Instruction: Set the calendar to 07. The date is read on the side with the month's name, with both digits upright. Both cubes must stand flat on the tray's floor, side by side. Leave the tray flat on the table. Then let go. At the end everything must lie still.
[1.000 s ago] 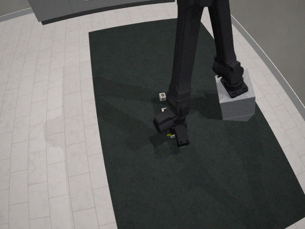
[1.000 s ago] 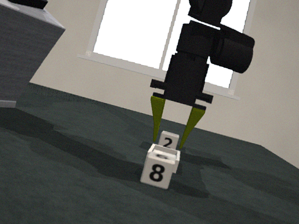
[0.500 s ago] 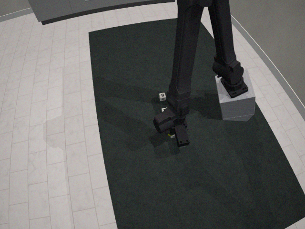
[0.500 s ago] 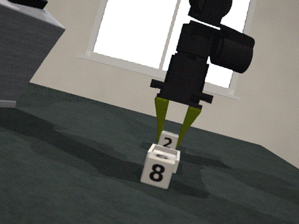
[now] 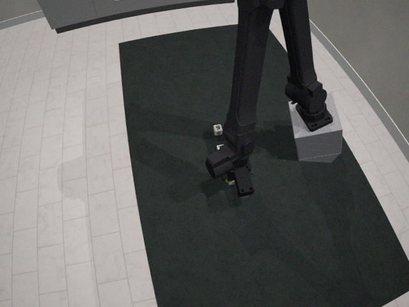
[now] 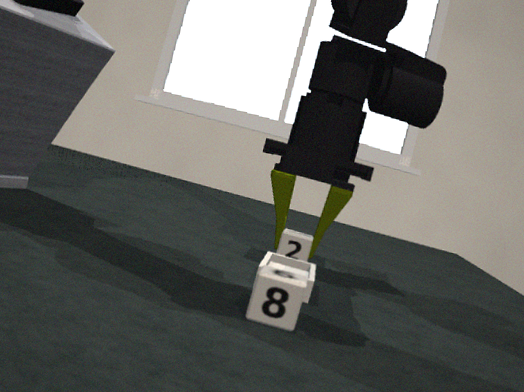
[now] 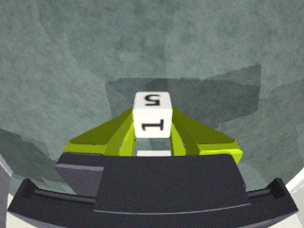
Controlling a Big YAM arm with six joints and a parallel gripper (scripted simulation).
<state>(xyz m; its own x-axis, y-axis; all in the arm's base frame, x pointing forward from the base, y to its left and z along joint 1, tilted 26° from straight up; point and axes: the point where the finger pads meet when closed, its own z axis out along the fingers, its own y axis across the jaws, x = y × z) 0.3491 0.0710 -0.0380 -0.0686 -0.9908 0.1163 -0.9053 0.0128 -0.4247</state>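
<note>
My hand is 11 cm to the left of the small white tray, 1 cm past it and 1 cm above it.
</note>
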